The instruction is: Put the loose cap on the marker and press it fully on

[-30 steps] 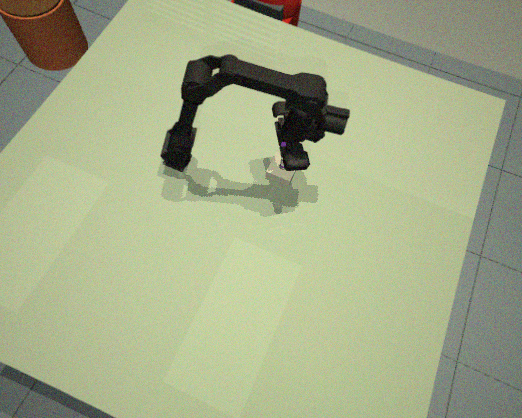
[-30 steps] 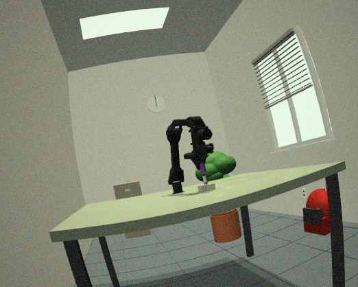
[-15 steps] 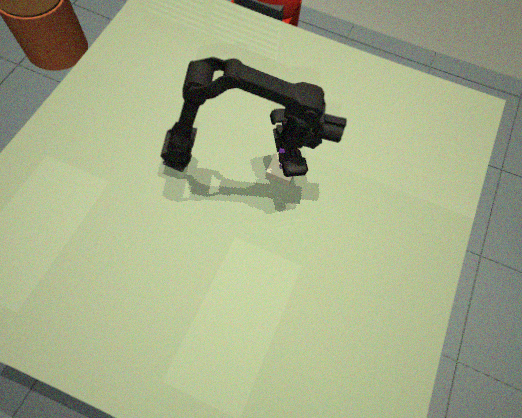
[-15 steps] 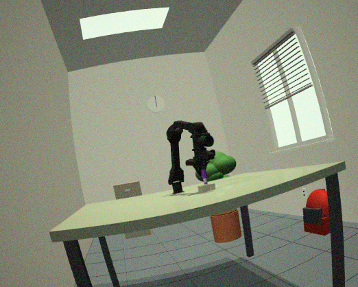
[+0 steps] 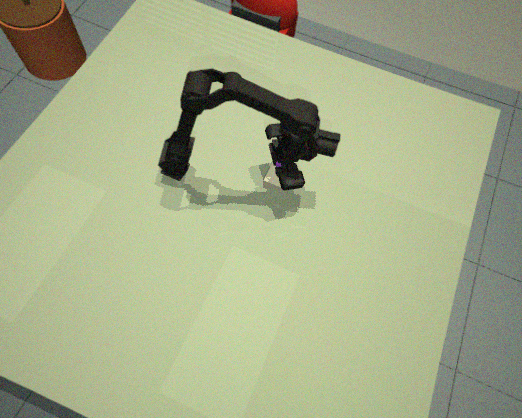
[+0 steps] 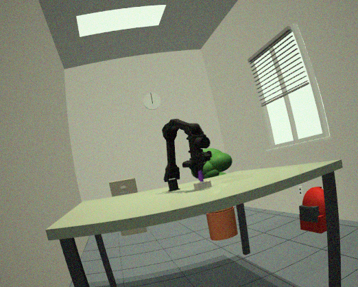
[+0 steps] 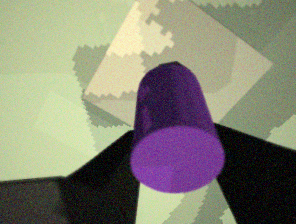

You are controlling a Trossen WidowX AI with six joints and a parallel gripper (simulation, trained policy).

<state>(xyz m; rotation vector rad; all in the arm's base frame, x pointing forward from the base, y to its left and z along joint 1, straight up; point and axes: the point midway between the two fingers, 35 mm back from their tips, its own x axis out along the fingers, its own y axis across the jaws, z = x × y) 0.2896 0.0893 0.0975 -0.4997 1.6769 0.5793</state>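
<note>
My gripper tip is 1 cm short of the purple cap, 1 cm to the right of it and 1 cm below it. From my gripper tip the other things lie so: holder block 1 cm ahead, 1 cm to the left, 5 cm below.
</note>
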